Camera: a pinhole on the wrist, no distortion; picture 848 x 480 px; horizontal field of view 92.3 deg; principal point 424.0 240.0 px. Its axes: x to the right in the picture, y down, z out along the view. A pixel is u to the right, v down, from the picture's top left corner.
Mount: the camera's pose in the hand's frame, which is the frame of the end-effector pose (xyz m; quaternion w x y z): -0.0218 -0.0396 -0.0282 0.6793 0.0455 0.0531 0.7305
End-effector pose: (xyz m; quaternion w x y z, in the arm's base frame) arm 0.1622 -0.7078 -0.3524 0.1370 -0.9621 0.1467 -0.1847
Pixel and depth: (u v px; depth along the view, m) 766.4 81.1 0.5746
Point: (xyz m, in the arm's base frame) 0.4713 -1.1125 -0.8772
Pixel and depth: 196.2 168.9 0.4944
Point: 0.5456 -0.3869 -0.6119
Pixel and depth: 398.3 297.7 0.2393
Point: 0.2404 -0.6071 -0.5331
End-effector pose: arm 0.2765 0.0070 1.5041 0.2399 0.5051 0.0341 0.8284
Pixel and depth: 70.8 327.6 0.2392
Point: 0.5602 0.1736 1.5163
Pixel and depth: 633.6 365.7 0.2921
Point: 0.5003 -0.1745 1.6028
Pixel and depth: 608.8 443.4 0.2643
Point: 0.5103 -0.1593 1.5470
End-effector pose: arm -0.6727 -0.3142 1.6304 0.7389 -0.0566 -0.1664 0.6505
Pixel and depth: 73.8 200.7 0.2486
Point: -0.5036 -0.3284 1.9160
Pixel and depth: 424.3 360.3 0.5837
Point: -0.8271 -0.5056 2.1623
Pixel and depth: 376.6 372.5 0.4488
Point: -0.7325 -0.4842 2.0516
